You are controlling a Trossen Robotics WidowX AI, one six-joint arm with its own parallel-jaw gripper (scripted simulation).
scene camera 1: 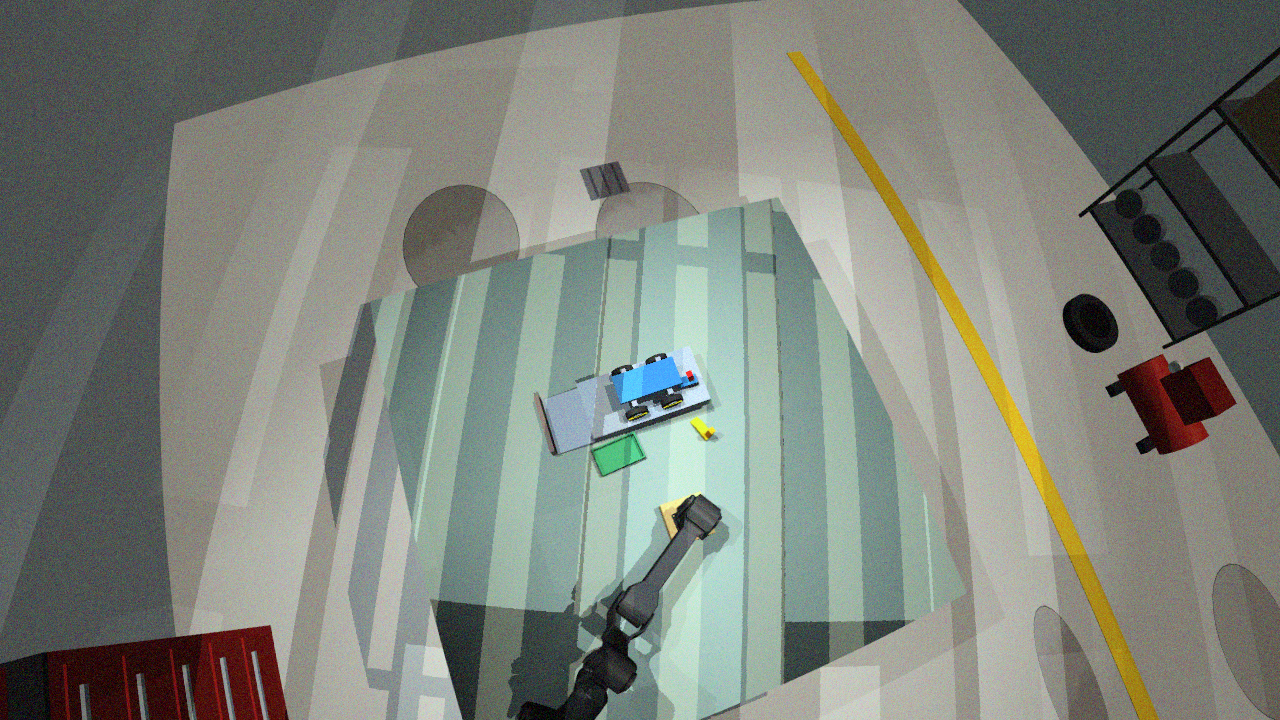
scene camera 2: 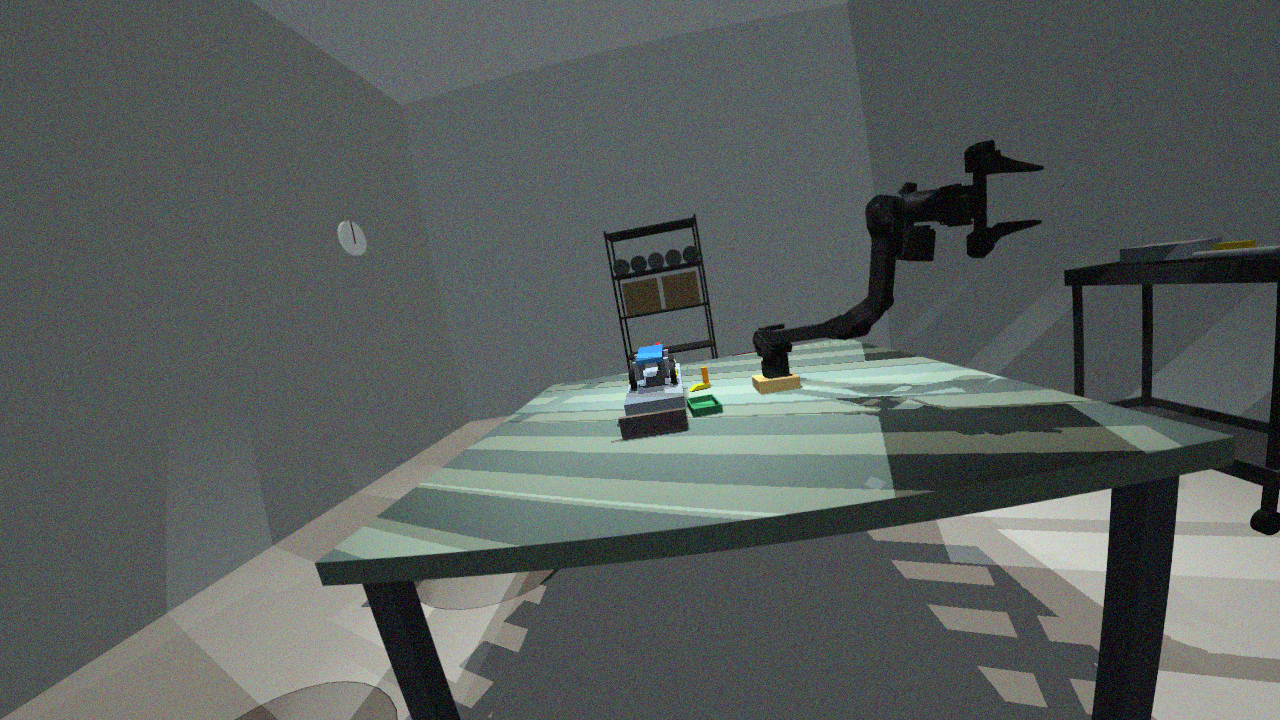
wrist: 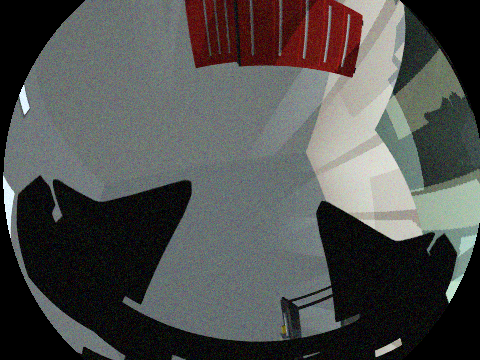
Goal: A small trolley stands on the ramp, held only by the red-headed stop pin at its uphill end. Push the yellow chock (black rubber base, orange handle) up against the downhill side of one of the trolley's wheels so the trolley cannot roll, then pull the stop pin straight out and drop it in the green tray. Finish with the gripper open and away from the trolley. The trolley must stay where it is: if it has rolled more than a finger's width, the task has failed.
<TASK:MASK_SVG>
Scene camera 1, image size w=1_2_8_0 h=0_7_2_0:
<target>blue trolley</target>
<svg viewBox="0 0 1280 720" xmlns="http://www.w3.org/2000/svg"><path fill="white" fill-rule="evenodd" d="M695 373L693 373L694 381L690 382L687 376L680 378L672 356L667 358L665 353L660 353L649 357L645 361L645 366L633 369L632 365L624 365L614 369L611 372L611 378L620 404L631 402L633 409L625 413L627 420L630 421L641 418L649 413L647 406L638 407L637 399L665 390L667 397L660 401L662 408L670 408L683 402L682 394L674 394L672 387L678 386L678 389L698 383Z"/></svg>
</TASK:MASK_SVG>
